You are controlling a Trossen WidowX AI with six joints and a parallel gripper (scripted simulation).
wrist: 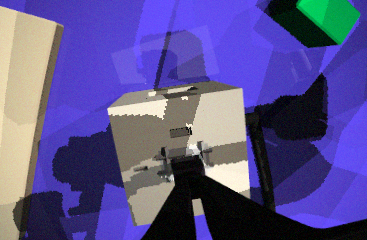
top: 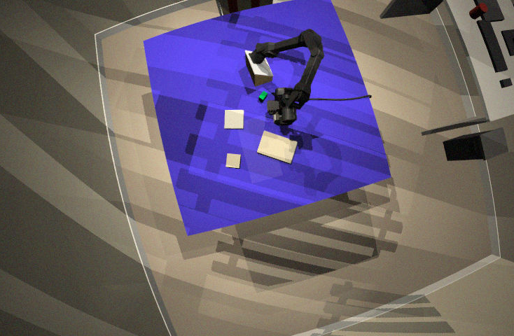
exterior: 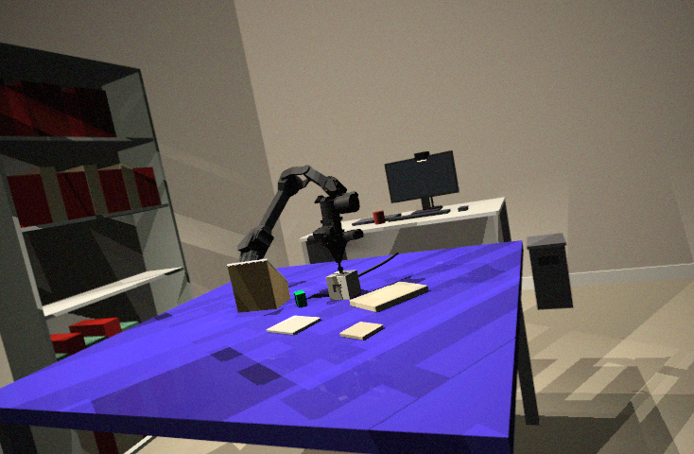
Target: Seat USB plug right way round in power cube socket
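My gripper tip is 20 mm above the dark USB plug. Also, from my gripper tip: large flat tan board (160 mm ahead, 90 mm to the right, 100 mm below); then small green block (140 mm behind, 40 mm to the right, 90 mm below); then USB socket (40 mm below).
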